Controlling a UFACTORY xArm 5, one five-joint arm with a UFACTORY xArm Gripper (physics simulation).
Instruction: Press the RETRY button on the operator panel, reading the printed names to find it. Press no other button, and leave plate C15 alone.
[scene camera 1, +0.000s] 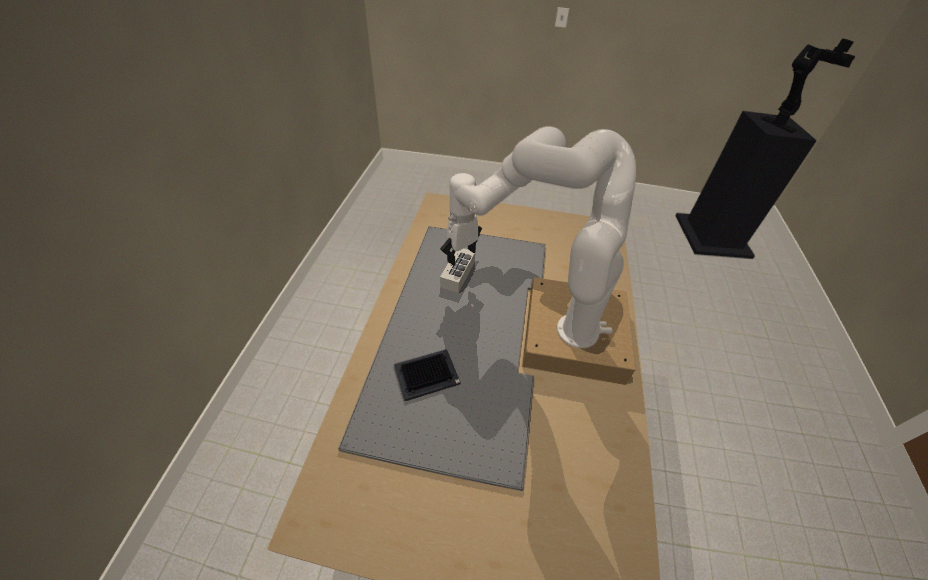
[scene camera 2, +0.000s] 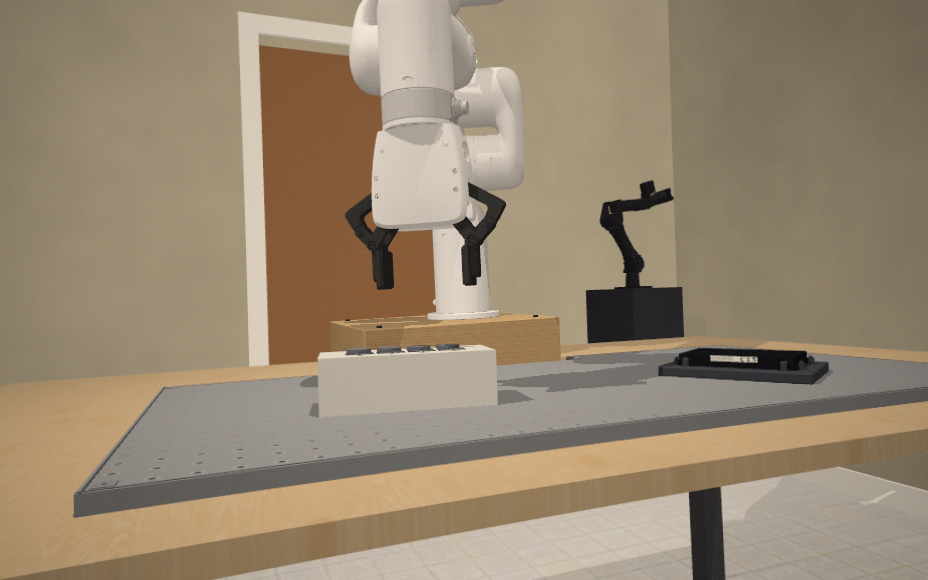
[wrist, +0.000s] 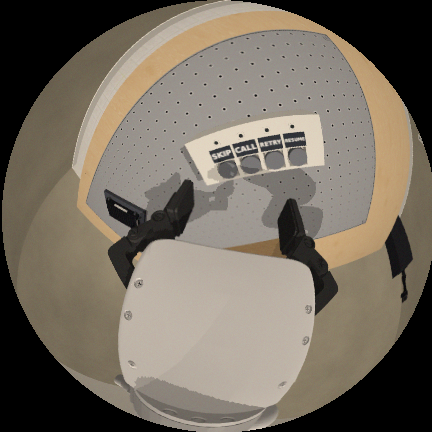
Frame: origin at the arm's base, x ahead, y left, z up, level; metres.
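Seen in the pictures: gripper, between the fingertips: (scene camera 1: 461, 256) (scene camera 2: 427, 287) (wrist: 238, 199); arm's base, origin of its link: (scene camera 1: 577, 331) (scene camera 2: 463, 317).
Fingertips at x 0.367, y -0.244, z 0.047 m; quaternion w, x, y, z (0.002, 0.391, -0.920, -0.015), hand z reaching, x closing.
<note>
Offsets run from my fingertips to a thing's top centre. Level surfaces: height alone.
The cream operator panel @[0.011 m ahead, 0.031 m right, 0.059 m down] (scene camera 1: 456, 280) (scene camera 2: 407, 383) (wrist: 314, 135) stands on the grey board. In the wrist view its labels read SKIP, CALL, RETRY and RESUME from left to right, each with a round grey button below. The RETRY button @[0.010 m back, 0.040 m right, 0.059 m down] (wrist: 274, 160) is third from the left, between the CALL button @[0.001 m back, 0.011 m right, 0.059 m down] (wrist: 251, 164) and the RESUME button @[0.019 m back, 0.068 m right, 0.059 m down] (wrist: 297, 156). The SKIP button @[0.008 m ahead, 0.017 m left, 0.059 m down] (wrist: 227, 170) is at the left end, partly in shadow. My gripper (scene camera 2: 427, 274) (wrist: 238, 199) is open and empty, fingers pointing down, above the panel and apart from it. Plate C15 @[0.075 m ahead, 0.386 m left, 0.089 m down] (scene camera 1: 427, 371) (scene camera 2: 752, 358) (wrist: 121, 209) lies well away from the panel.
Plate C15 sits in a dark holder @[0.075 m ahead, 0.386 m left, 0.093 m down] (scene camera 1: 410, 393) (scene camera 2: 742, 374) on the perforated grey board @[0.115 m down] (scene camera 1: 383, 437) (scene camera 2: 205, 437) (wrist: 200, 85). The board lies on a wooden table @[0.128 m down] (scene camera 1: 321, 519) (scene camera 2: 225, 530). My arm's base stands on a wooden block (scene camera 1: 581, 365) (scene camera 2: 520, 338). A black arm on a pedestal (scene camera 1: 745, 184) (scene camera 2: 633, 314) stands beyond the table.
</note>
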